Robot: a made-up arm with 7 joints. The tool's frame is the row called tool. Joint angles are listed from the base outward.
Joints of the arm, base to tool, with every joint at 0 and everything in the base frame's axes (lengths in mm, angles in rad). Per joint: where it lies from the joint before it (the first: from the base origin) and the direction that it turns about. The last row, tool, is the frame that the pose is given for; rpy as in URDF.
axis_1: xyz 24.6 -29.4 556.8 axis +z
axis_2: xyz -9.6 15 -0.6 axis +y
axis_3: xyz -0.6 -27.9 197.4 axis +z
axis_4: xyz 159 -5.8 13.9 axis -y
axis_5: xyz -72 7.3 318.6 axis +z
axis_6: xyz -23.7 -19.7 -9 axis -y
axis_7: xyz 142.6 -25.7 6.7 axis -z
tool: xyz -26.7 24 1.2 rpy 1.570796 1.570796 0
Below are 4 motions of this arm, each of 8 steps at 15 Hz.
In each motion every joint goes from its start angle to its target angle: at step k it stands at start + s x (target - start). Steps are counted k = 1, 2, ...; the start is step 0. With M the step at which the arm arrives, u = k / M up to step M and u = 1 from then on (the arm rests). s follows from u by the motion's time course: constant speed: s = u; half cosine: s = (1 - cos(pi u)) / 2; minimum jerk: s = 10 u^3 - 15 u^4 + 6 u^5.
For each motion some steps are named. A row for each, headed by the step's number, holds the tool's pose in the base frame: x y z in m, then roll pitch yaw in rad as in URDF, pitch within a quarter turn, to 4 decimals.
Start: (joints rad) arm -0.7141 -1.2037 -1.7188 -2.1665 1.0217 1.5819 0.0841
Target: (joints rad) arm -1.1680 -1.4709 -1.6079 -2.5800 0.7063 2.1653 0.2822
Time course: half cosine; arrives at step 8
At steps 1, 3, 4, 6, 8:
1: -0.4019 -0.3905 0.4551 -2.5892 -0.7251 -0.5243
3: -0.4093 -0.3555 0.4463 -2.4771 -0.6619 -0.6520
4: -0.4135 -0.3307 0.4447 -2.4199 -0.6130 -0.7312
6: -0.4198 -0.2841 0.4513 -2.3554 -0.5192 -0.8669
8: -0.4218 -0.2642 0.4574 -2.3422 -0.4809 -0.9230

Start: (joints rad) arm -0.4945 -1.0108 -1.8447 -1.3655 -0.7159 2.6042 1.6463
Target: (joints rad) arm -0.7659 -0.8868 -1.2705 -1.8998 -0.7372 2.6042 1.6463
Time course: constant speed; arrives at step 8
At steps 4, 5, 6, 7, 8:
4: -0.5333 -0.3306 0.8775 -2.8046 0.5479 -2.0103
5: -0.5041 -0.3453 0.8983 -2.8340 0.5343 -1.9631
6: -0.4722 -0.3595 0.9176 -2.8692 0.5252 -1.9187
7: -0.4379 -0.3730 0.9350 -2.9096 0.5209 -1.8770
8: -0.4013 -0.3859 0.9499 -2.9547 0.5218 -1.8382

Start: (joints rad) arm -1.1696 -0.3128 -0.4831 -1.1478 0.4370 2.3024 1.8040
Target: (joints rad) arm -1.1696 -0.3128 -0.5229 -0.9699 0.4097 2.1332 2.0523
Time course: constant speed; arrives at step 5
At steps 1, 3, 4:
1: -0.1905 -0.3038 1.2174 -2.4046 0.0368 -1.3044
3: -0.1965 -0.2825 1.2303 -2.3299 0.0360 -1.3096
4: -0.1992 -0.2715 1.2361 -2.2926 0.0359 -1.3130

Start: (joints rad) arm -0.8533 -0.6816 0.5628 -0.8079 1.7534 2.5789 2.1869
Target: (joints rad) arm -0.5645 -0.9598 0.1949 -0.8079 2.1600 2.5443 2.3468
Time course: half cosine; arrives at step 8
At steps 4, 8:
4: 0.0290 -0.0012 1.2326 -2.2783 -0.7374 1.3812
8: -0.0655 -0.0146 1.2267 -2.4053 -0.7614 1.7502

